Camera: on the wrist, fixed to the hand. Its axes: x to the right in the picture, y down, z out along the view.
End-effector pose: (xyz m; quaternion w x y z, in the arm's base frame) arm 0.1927 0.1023 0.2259 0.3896 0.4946 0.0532 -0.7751
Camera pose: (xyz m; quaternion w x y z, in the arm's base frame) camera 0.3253 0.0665 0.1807 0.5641 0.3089 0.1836 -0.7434
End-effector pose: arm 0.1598 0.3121 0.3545 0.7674 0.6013 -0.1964 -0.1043
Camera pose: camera 0.2219 0.4158 0.4337 0.8834 0.3524 -0.2716 -0.1473
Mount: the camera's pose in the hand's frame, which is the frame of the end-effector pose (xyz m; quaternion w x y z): 0.0288 0.0981 -0.1022 0.9585 -0.2614 -0.0867 0.0732
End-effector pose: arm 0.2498 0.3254 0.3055 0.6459 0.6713 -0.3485 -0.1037
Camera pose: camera 0.2985 0.3969 0.4213 0.7720 0.4401 -0.4121 -0.2014
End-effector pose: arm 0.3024 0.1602 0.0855 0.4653 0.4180 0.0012 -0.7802
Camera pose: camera 0.4340 0.1236 0.0382 0.6125 0.2115 0.1342 -0.7497
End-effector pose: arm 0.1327 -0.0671 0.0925 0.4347 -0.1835 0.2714 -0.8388
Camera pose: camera 0.1229 -0.1073 -0.0460 0.4537 -0.3424 0.4552 -0.6854
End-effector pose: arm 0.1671 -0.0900 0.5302 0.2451 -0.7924 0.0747 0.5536
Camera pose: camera 0.2256 -0.2190 0.5012 0.0063 0.7701 0.0364 -0.6368
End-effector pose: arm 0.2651 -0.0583 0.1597 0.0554 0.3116 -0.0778 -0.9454
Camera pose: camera 0.3087 -0.1705 0.0797 0.1970 0.1965 0.1449 -0.9495
